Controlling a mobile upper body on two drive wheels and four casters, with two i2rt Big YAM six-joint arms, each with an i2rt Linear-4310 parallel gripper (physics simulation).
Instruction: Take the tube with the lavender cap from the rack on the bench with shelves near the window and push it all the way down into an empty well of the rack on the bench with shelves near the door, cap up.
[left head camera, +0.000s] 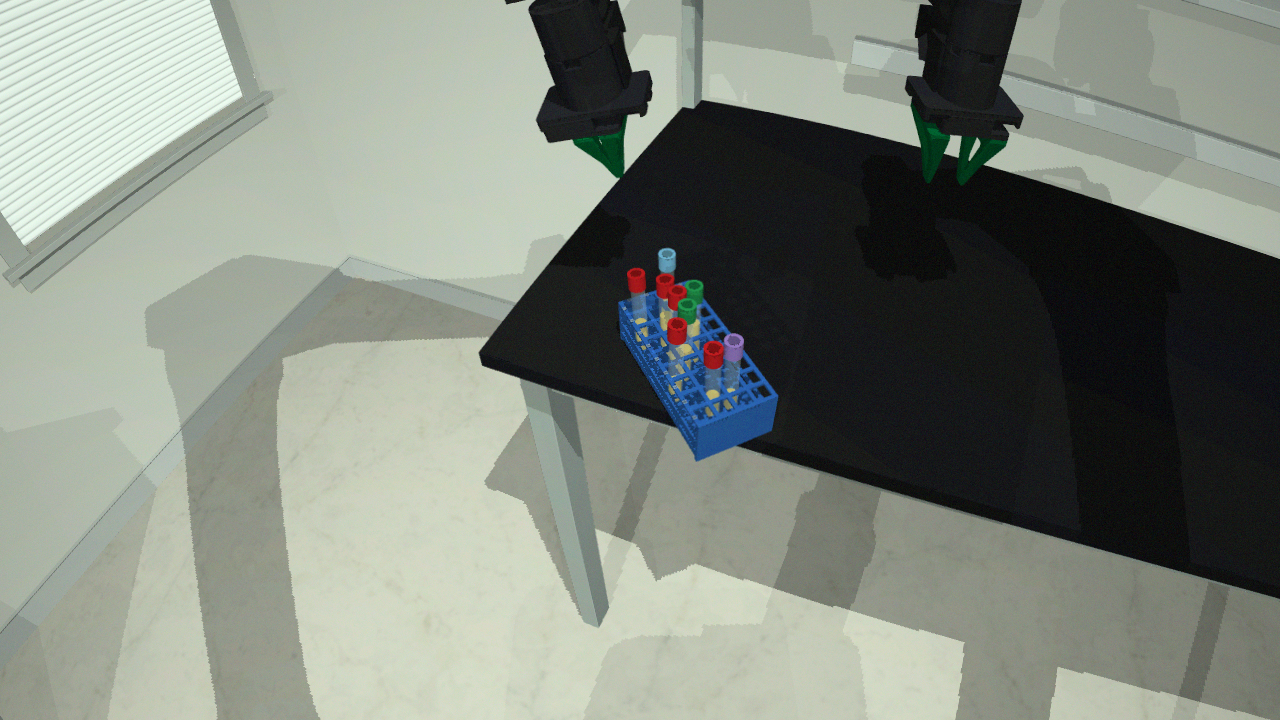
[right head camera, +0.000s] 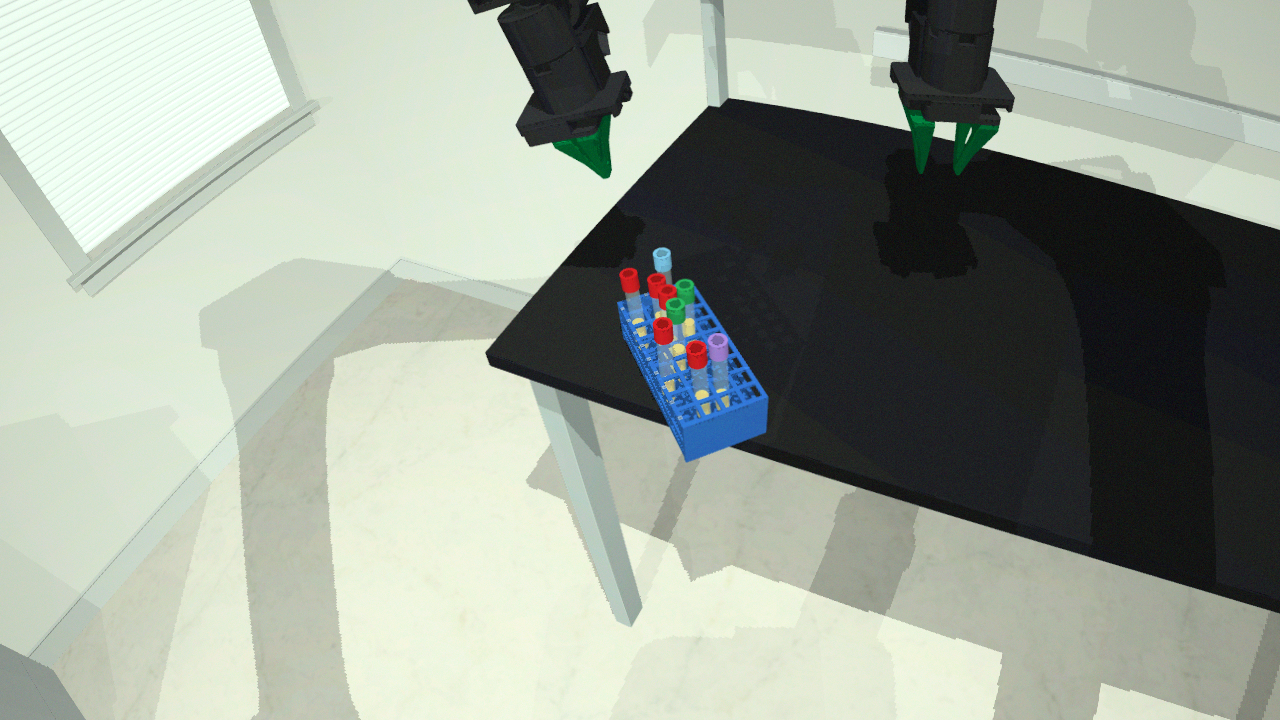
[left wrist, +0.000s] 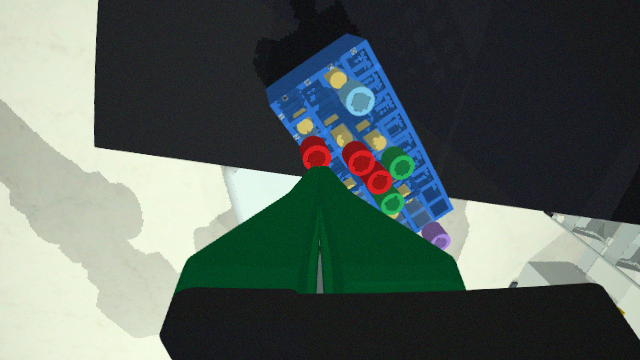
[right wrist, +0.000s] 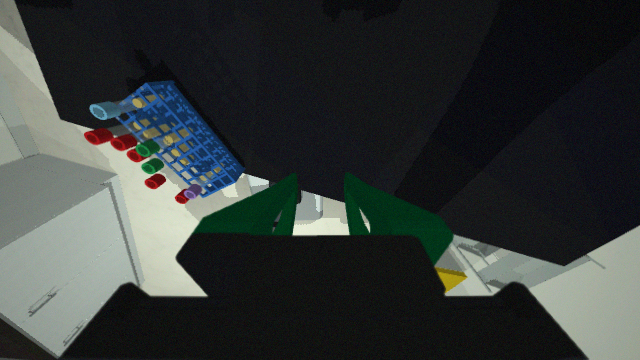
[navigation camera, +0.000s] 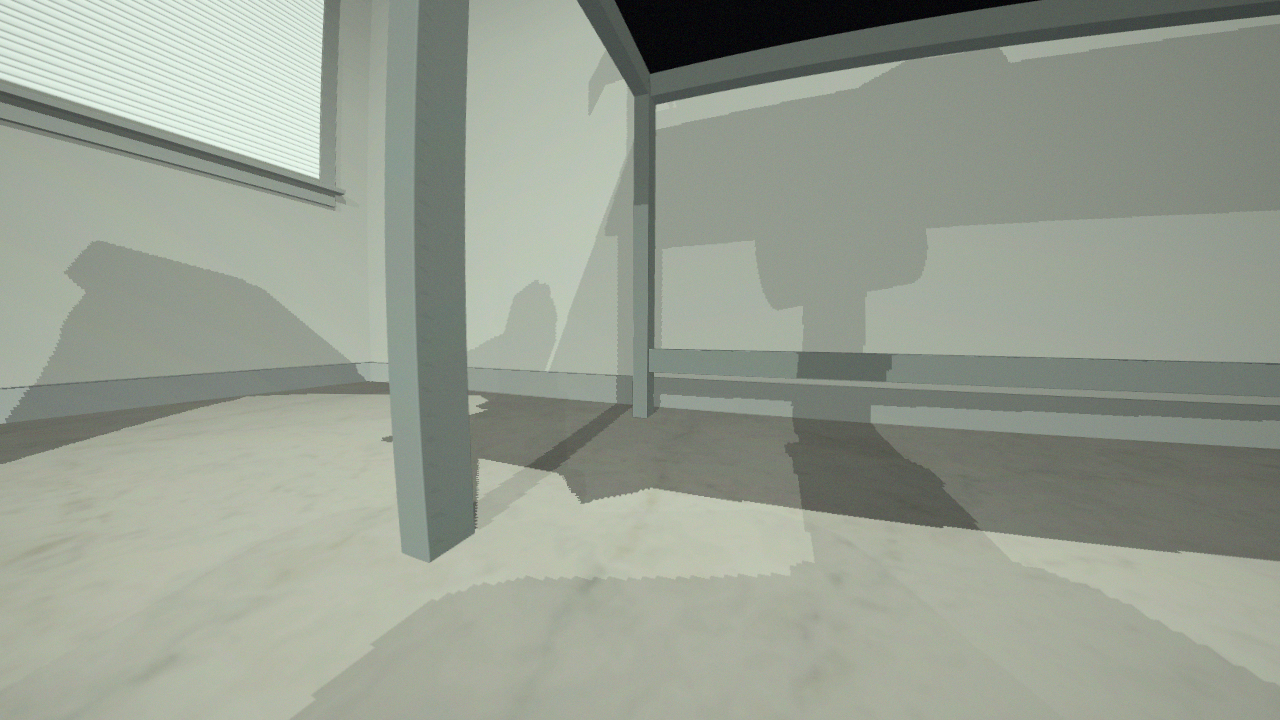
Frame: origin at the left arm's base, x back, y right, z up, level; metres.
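Seen in the pictures: left gripper, between the fingertips: (left head camera: 620, 174) (right head camera: 607, 175) (left wrist: 319, 181); right gripper, between the fingertips: (left head camera: 943, 180) (right head camera: 937, 171) (right wrist: 320, 179).
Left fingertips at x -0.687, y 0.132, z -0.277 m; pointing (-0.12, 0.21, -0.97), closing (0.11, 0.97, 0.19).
Observation:
Offsets run from my left fingertips to a thing's top centre. "spot": to the spot under its first point. Level surfaces: height alone.
The tube with the lavender cap {dx +0.137, dy +0.111, dz -0.099 m} (left head camera: 733, 347) (right head camera: 717, 347) (left wrist: 436, 236) (right wrist: 193, 191) stands cap up in the blue rack {dx +0.084, dy +0.075, dz -0.161 m} (left head camera: 738, 429) (right head camera: 726, 431), near its front end, beside a red-capped tube {dx +0.147, dy +0.092, dz -0.099 m} (left head camera: 713, 354) (right head camera: 696, 354). The rack sits slanted at the front edge of the black bench {dz -0.219 m} (left head camera: 895, 402) (right head camera: 895, 402), its near end reaching the edge. My left gripper (left head camera: 620, 173) (right head camera: 608, 174) (left wrist: 319, 181) is shut and empty, raised behind the rack. My right gripper (left head camera: 945, 181) (right head camera: 939, 171) (right wrist: 320, 179) is partly open and empty, above the bench to the right of the rack.
Several red-capped, two green-capped and one light-blue-capped tube {dx +0.003, dy +0.047, dz -0.099 m} (left head camera: 666, 260) (right head camera: 661, 259) share the rack. A bench leg (left head camera: 572, 510) (navigation camera: 429, 313) stands below the front left corner. A blinded window {spot: dx -0.745, dy -1.346, dz -0.092 m} (left head camera: 116, 98) is at the left. A grey cabinet (right wrist: 65, 240) shows in the right wrist view.

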